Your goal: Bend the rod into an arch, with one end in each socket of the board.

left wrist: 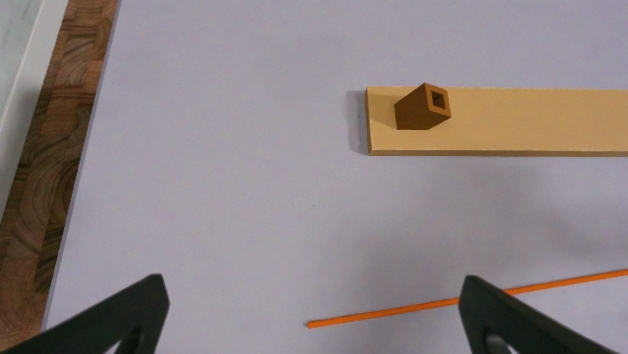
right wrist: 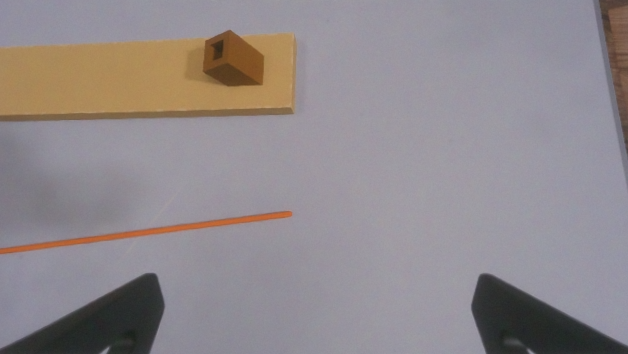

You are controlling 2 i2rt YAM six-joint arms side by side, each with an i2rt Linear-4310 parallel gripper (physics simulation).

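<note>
A thin orange rod lies straight on the table in front of the board, slightly slanted. The tan board lies flat behind it. A brown socket stands near the board's left end, and another brown socket stands near its right end; both have square holes. My left gripper is open above the table, with the rod's left end between its fingers in the picture and its right finger hiding a bit of the rod. My right gripper is open, in front of the rod's right end.
The pale table top carries the board and the rod. Its left edge shows in the left wrist view, with a wooden floor and a white piece beyond. Its right edge shows in the right wrist view.
</note>
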